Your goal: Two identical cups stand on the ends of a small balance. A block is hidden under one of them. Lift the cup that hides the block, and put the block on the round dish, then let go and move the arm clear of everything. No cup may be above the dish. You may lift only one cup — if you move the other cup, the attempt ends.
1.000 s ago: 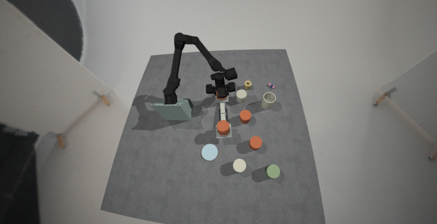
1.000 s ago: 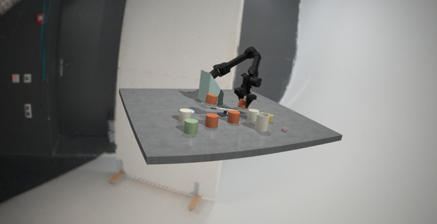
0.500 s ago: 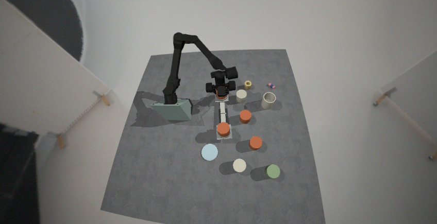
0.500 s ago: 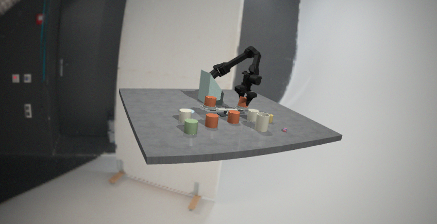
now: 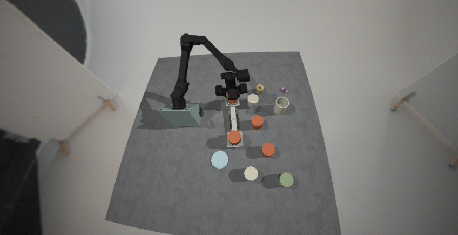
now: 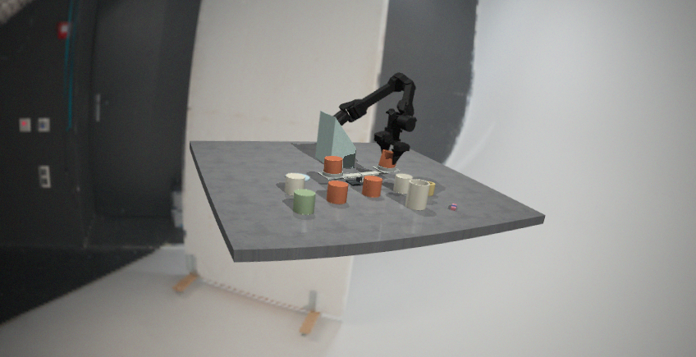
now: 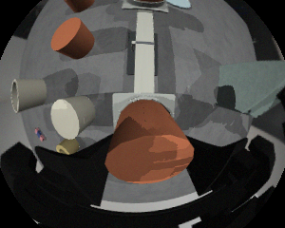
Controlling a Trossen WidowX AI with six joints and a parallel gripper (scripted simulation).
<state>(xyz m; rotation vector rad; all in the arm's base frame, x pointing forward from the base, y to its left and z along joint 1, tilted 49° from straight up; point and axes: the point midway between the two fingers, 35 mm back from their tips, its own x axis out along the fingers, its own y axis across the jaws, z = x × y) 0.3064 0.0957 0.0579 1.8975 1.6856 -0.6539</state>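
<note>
The pale green block is 10 mm below my gripper tip. The rest, counted from my gripper tip: orange cup 20 mm to the left, 10 mm above; then cream cup 300 mm ahead, 80 mm to the right, 40 mm below; then yellow ring 200 mm ahead, 80 mm to the left, 60 mm below.
</note>
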